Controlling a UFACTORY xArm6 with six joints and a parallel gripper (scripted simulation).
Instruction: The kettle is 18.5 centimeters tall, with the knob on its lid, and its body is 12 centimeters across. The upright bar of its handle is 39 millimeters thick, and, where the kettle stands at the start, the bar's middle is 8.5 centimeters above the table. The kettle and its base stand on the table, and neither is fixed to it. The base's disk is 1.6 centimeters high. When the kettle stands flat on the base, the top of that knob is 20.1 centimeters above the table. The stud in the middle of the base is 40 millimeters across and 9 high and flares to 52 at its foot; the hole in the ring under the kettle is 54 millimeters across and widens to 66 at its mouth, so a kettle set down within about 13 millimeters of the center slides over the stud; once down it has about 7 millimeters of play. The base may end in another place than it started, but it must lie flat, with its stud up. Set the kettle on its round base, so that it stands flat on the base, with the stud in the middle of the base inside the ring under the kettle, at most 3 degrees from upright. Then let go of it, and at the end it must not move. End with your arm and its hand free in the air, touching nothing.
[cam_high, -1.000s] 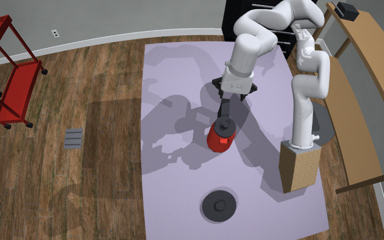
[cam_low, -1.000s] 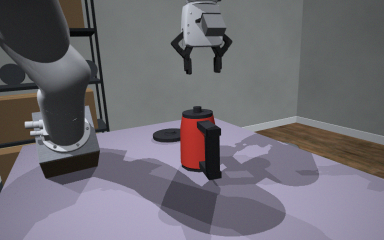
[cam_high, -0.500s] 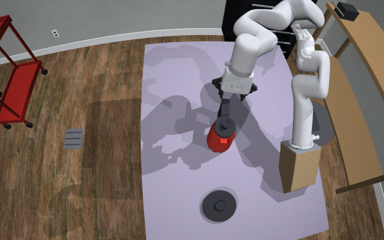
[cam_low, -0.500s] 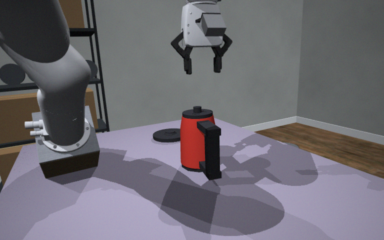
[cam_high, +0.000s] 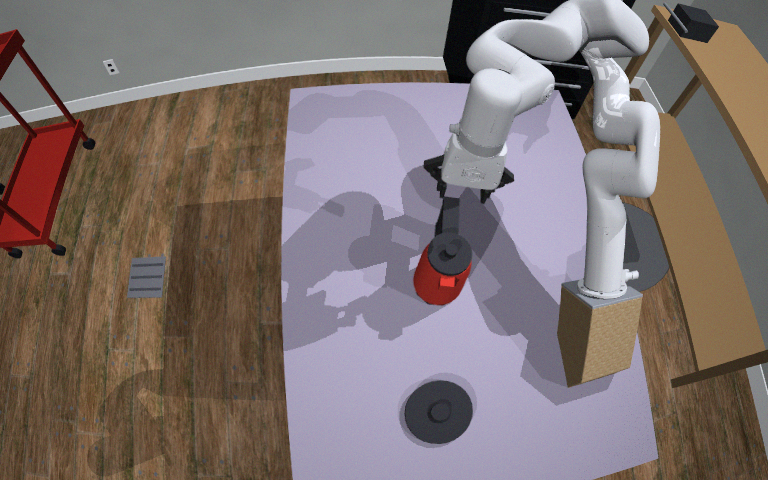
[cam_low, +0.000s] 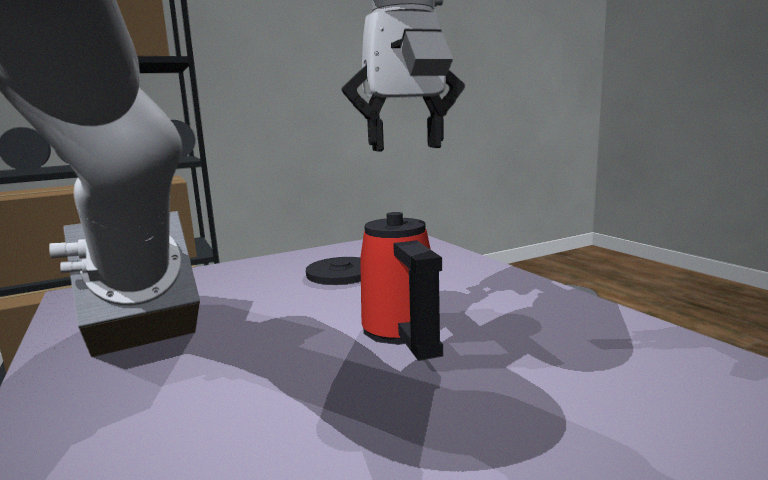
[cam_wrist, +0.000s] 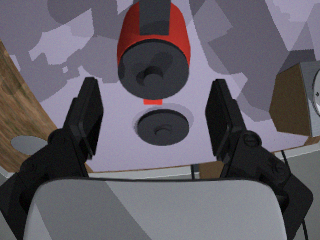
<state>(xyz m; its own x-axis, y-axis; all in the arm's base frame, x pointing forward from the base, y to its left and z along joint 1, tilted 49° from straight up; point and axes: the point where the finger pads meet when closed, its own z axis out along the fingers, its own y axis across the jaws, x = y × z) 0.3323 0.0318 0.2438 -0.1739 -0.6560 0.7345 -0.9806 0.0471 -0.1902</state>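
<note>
My hand is 200 mm above the red kettle, 30 mm to the right of it and 10 mm short of it. The rest, counted from my hand: round dark base: 380 mm to the left, 280 mm below, 40 mm ahead.
</note>
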